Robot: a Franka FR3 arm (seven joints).
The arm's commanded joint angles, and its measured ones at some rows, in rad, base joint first. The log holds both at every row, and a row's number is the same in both.
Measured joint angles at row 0: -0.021 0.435 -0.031 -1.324 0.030 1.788 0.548
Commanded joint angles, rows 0 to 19: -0.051 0.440 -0.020 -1.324 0.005 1.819 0.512; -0.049 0.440 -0.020 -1.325 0.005 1.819 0.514; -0.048 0.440 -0.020 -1.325 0.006 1.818 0.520; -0.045 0.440 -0.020 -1.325 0.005 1.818 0.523; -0.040 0.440 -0.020 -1.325 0.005 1.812 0.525; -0.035 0.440 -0.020 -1.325 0.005 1.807 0.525; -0.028 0.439 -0.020 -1.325 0.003 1.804 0.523; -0.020 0.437 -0.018 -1.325 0.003 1.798 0.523; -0.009 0.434 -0.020 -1.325 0.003 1.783 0.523; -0.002 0.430 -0.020 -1.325 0.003 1.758 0.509; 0.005 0.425 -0.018 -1.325 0.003 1.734 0.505; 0.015 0.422 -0.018 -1.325 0.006 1.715 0.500; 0.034 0.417 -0.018 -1.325 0.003 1.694 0.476; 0.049 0.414 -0.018 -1.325 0.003 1.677 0.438; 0.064 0.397 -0.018 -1.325 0.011 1.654 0.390; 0.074 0.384 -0.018 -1.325 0.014 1.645 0.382; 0.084 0.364 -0.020 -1.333 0.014 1.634 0.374; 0.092 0.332 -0.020 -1.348 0.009 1.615 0.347; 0.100 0.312 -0.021 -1.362 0.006 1.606 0.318; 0.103 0.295 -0.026 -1.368 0.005 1.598 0.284
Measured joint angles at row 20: 0.096 0.371 -0.020 -1.320 0.020 1.628 0.382
